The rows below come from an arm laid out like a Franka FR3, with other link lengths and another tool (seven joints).
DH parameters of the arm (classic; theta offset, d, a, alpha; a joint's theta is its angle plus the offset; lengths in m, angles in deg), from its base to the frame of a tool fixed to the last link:
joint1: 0 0.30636 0 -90
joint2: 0 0 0 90
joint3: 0 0.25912 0.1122 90
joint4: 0 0 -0.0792 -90
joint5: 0 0.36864 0 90
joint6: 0 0 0.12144 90
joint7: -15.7 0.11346 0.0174 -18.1
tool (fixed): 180 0.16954 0 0
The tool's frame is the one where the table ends.
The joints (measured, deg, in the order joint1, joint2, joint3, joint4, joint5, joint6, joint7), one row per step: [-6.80, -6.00, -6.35, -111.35, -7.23, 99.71, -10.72]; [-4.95, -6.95, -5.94, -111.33, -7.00, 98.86, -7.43]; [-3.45, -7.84, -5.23, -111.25, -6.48, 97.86, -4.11]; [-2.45, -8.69, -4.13, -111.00, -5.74, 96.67, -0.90]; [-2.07, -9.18, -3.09, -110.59, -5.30, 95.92, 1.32]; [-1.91, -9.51, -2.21, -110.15, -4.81, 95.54, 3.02]
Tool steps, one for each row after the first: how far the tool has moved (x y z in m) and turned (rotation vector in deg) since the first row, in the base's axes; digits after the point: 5 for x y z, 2 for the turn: [0.00138, 0.02196, 0.00820, -0.17, -0.46, -1.15]; [0.00114, 0.04461, 0.01567, -0.07, -0.80, -2.46]; [-0.00047, 0.06701, 0.02361, 0.19, -1.06, -3.83]; [-0.00081, 0.08166, 0.03051, 0.23, -1.42, -4.78]; [0.00009, 0.09304, 0.03668, 0.39, -1.96, -5.57]
